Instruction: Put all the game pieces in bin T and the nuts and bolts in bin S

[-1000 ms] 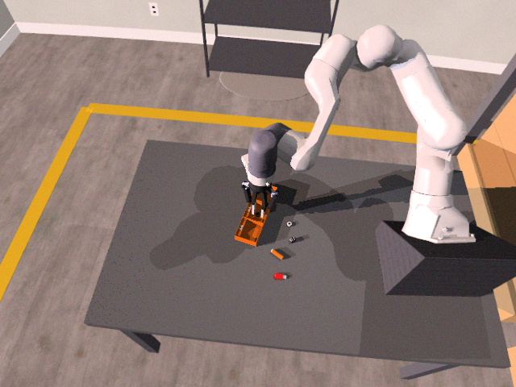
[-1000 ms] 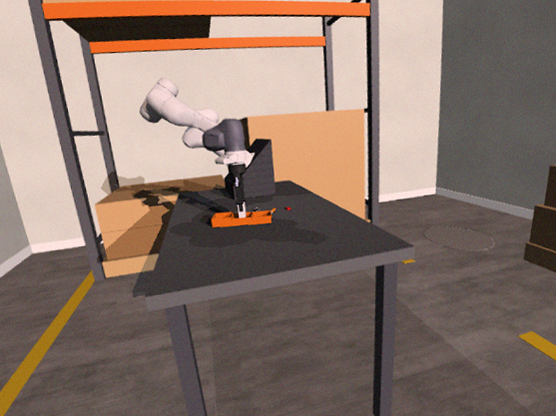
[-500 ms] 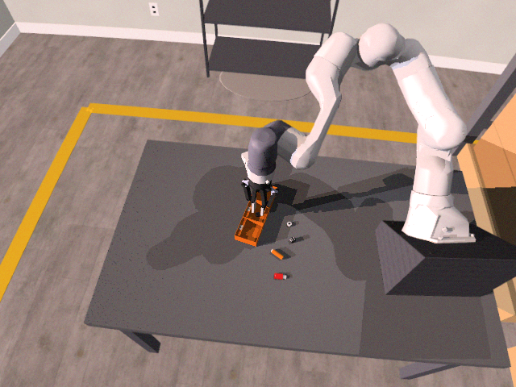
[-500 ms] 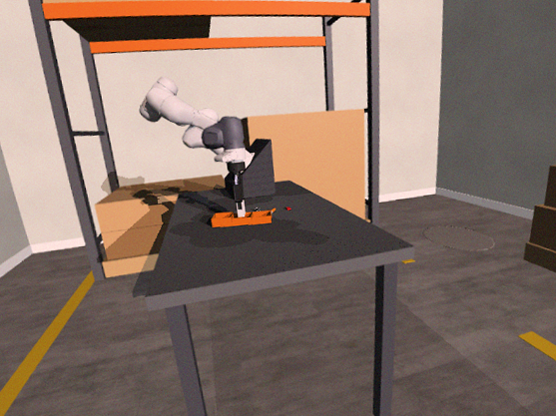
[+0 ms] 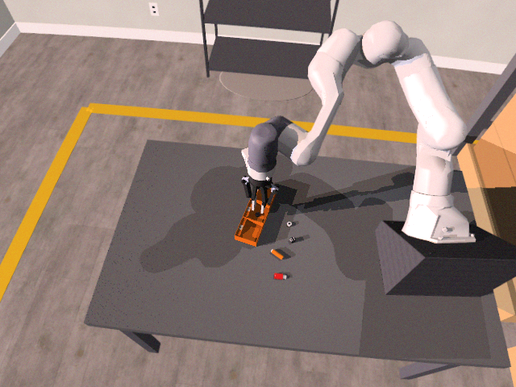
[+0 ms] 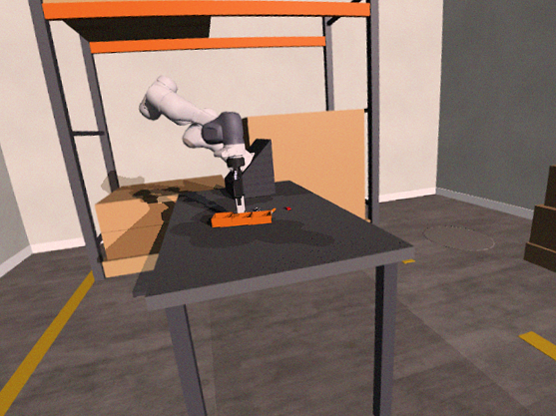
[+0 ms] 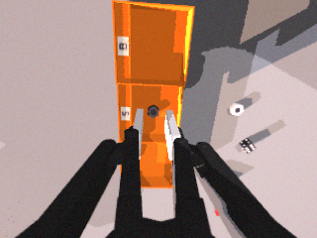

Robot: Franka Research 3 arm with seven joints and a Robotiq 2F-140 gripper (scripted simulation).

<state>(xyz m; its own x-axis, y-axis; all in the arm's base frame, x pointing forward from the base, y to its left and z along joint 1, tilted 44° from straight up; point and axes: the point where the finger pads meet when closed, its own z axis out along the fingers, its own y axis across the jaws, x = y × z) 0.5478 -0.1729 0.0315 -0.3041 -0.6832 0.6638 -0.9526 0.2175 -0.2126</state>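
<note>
Now: the grey nut 120 mm behind my hand, 40 mm to the left of it and 80 mm below it. The rest, counted from my hand: orange bin tray 10 mm ahead, 60 mm below; black die 130 mm behind, 100 mm to the left, 70 mm below; dark nut 70 mm below.
</note>
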